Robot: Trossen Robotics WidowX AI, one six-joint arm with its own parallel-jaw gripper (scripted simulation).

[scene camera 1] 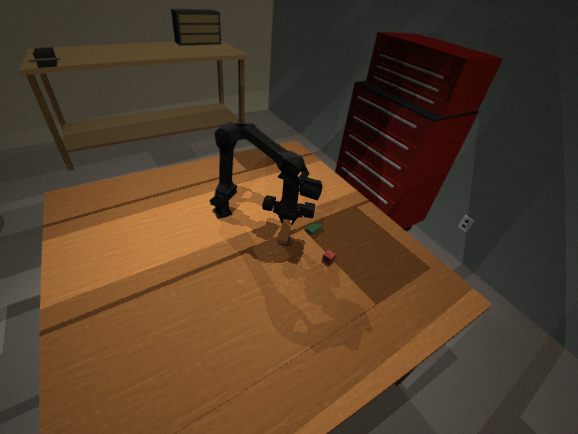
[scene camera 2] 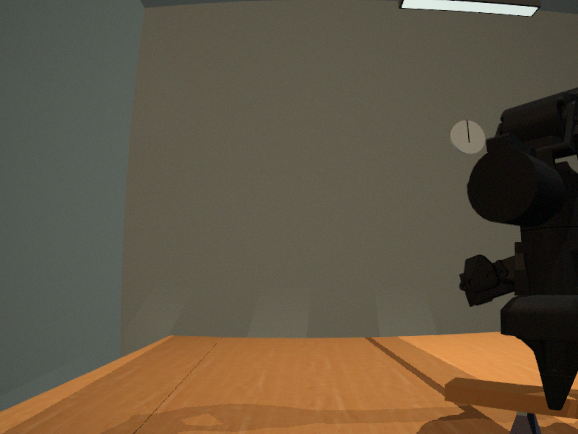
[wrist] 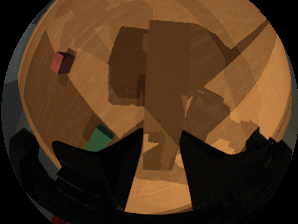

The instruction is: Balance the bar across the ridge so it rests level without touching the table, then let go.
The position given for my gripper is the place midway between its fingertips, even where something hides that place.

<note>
I see my gripper [scene camera 2: 557, 403].
My gripper also shows in scene camera 1 [scene camera 1: 287, 223] and in the wrist view [wrist: 161, 133].
</note>
